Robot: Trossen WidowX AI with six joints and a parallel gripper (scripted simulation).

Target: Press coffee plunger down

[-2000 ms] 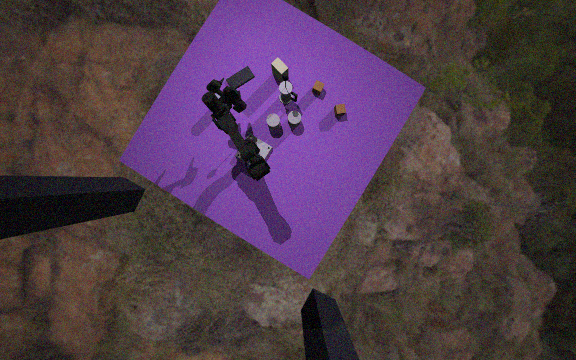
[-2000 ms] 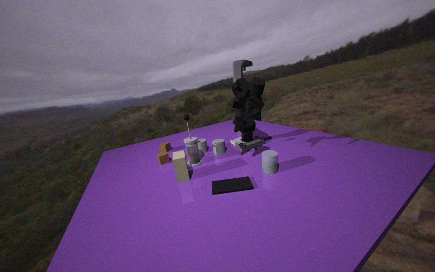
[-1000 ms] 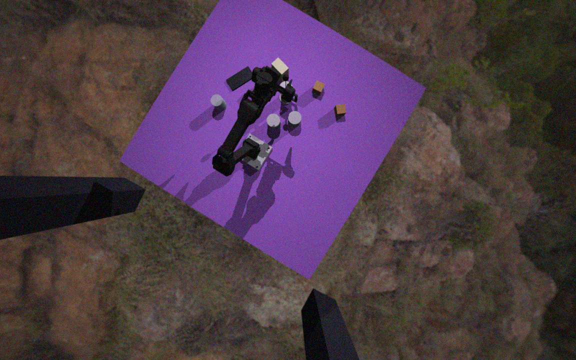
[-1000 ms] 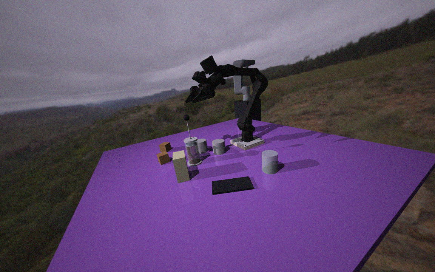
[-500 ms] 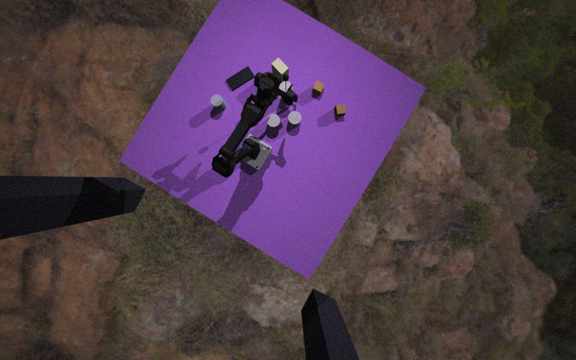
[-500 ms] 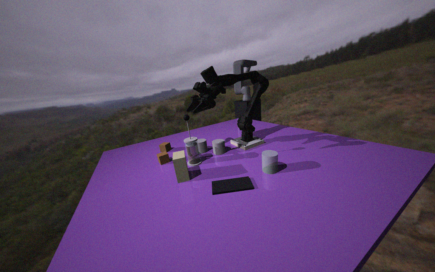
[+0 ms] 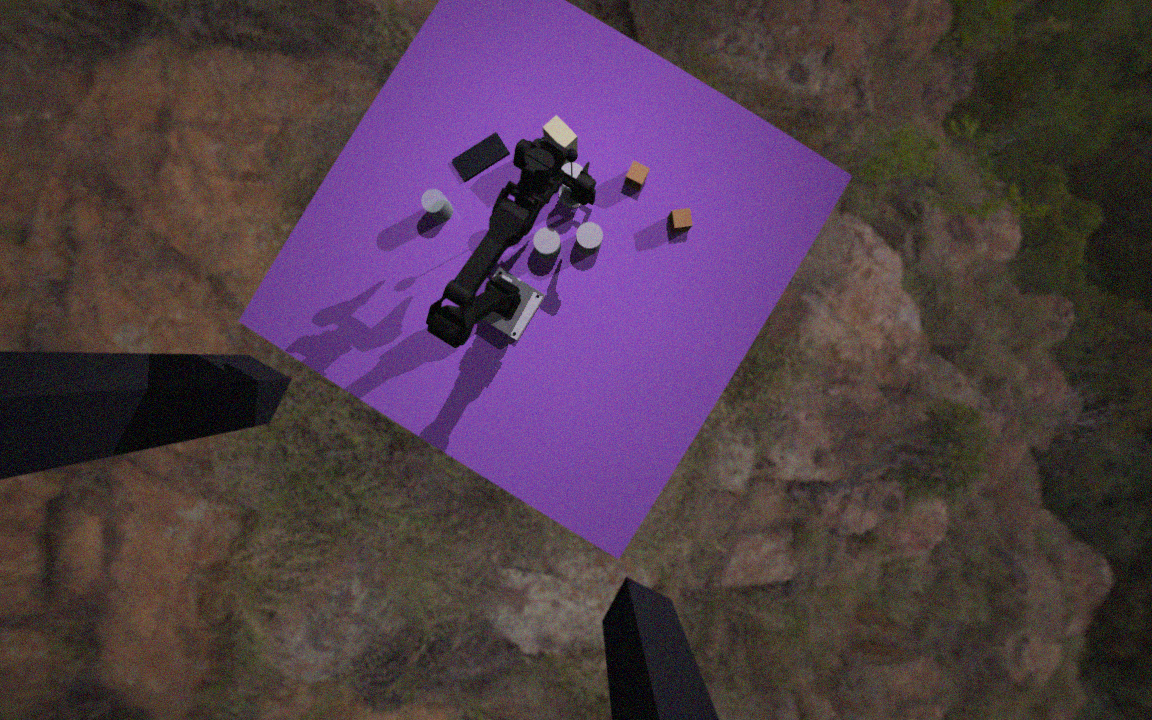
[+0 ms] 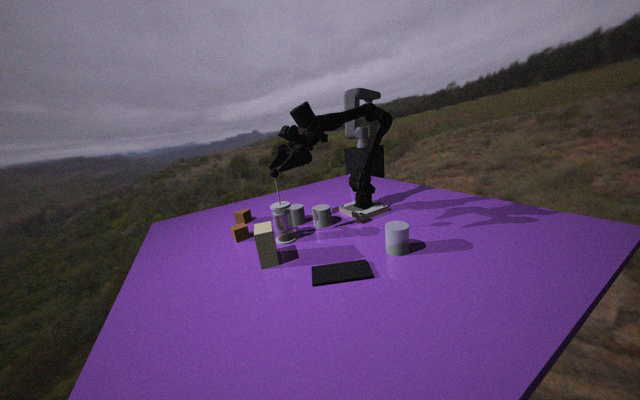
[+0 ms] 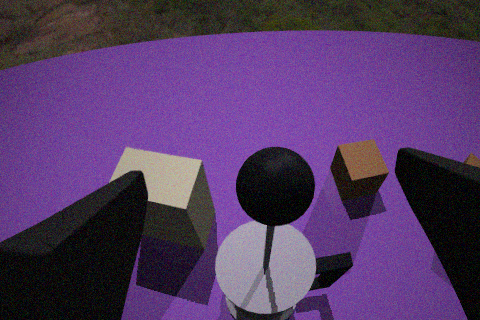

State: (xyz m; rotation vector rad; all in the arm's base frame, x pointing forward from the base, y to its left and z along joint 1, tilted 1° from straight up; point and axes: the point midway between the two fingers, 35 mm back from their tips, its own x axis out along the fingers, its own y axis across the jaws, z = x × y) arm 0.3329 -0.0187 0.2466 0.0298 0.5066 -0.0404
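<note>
Now: the coffee press 20 mm to the right of my gripper tip and 130 mm below it. The rest, counted from my gripper tip: flat black slab (20 mm behind, 280 mm to the left, 250 mm below); tall cream block (100 mm ahead, 90 mm to the left, 200 mm below).
</note>
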